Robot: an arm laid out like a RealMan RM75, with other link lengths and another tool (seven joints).
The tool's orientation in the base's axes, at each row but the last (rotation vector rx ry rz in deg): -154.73 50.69 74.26; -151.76 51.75 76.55; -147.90 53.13 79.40; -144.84 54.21 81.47; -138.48 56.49 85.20; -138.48 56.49 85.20
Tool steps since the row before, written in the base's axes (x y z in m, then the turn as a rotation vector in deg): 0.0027 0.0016 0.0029 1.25 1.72 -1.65; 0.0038 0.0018 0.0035 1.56 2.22 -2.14; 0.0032 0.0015 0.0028 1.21 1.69 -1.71; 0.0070 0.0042 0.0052 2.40 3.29 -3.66; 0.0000 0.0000 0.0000 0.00 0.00 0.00; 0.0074 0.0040 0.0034 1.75 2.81 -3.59
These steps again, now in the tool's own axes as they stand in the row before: -0.0015 -0.0020 -0.0034 0.98 -2.43 0.62; -0.0017 -0.0027 -0.0044 1.25 -3.11 0.85; -0.0016 -0.0023 -0.0035 1.02 -2.40 0.68; -0.0035 -0.0062 -0.0066 2.27 -4.76 1.47; 0.0000 0.0000 0.0000 0.00 0.00 0.00; -0.0025 -0.0068 -0.0055 2.24 -3.98 1.72
